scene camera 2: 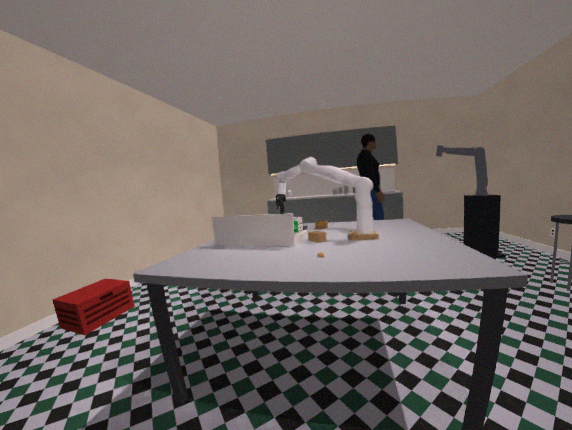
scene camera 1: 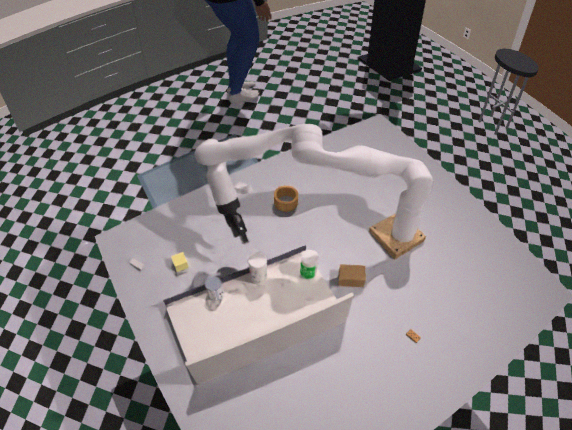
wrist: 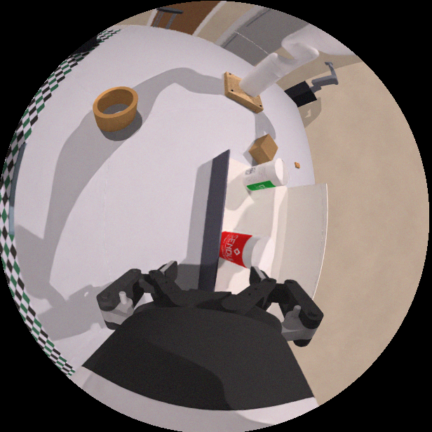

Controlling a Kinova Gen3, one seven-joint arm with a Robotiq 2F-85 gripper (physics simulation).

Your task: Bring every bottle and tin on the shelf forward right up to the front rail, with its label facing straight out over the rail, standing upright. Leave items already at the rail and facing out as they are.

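Frame: origin at the arm's base, x left, y ahead, z down, level; metres.
Seen in the pictures: gripper, fingertip midpoint: (scene camera 2: 279,213) (scene camera 1: 241,239); arm's base, link origin: (scene camera 2: 364,232) (scene camera 1: 402,233).
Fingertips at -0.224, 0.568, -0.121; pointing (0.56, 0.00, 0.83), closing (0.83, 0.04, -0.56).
Observation:
Offsets run from my fingertips to a thing's top centre, as dx, dy, dz. "spot": to the spot under its first point.
My gripper (scene camera 1: 243,236) (scene camera 2: 280,207) (wrist: 213,271) is open and empty, above and in front of the shelf (scene camera 1: 225,340) (scene camera 2: 255,231) (wrist: 305,225). A white bottle {+0.095, -0.005, +0.004} (scene camera 1: 258,268) (wrist: 240,249) stands upright mid-shelf, close against the dark front rail (scene camera 1: 185,295) (wrist: 215,215); its red label faces the rail in the wrist view. A white-capped bottle with green on its label {spot: +0.195, -0.142, +0.015} (scene camera 1: 309,264) (scene camera 2: 298,225) (wrist: 261,177) stands upright near the right end, with a gap to the rail; its green patch faces sideways and back. A grey-topped tin {+0.076, +0.155, +0.042} (scene camera 1: 214,290) stands left, slightly behind the rail; its label direction is unclear.
An orange ring {-0.166, -0.285, +0.098} (scene camera 1: 286,200) (wrist: 115,121) and a yellow cube {-0.120, +0.206, +0.110} (scene camera 1: 179,262) lie in front of the shelf. A brown block {+0.263, -0.285, +0.098} (scene camera 1: 352,276) (scene camera 2: 317,236) (wrist: 264,149) lies beside its right end. The shelf has a raised back wall. A person (scene camera 1: 242,50) (scene camera 2: 369,170) stands beyond the table.

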